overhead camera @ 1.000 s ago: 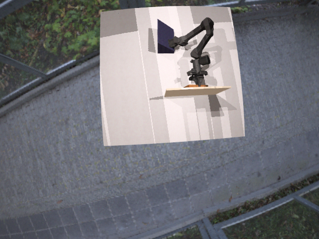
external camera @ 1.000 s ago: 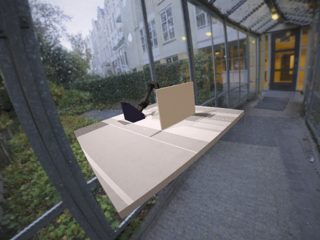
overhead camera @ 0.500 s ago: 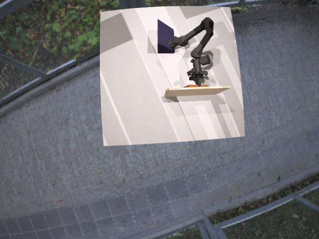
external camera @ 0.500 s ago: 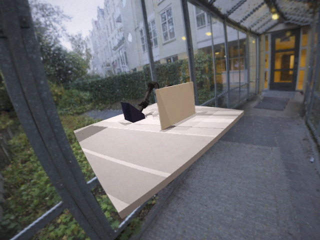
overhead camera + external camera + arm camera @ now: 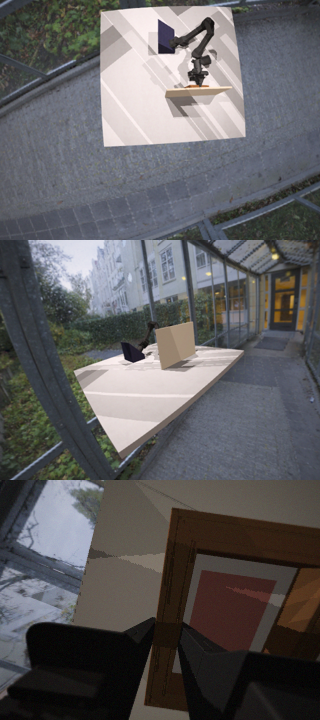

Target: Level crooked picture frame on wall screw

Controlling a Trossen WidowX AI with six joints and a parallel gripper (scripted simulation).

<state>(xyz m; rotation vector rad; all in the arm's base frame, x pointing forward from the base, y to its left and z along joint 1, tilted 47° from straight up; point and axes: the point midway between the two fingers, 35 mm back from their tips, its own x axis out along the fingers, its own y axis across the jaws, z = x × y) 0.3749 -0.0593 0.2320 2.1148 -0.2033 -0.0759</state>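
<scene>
Right now my gripper tip is 5 cm above the picture frame and 2 cm to the left of it. The rest, counted from my gripper tip: beige wall panel 7 cm below, 2 cm to the right, 1 cm ahead.
</scene>
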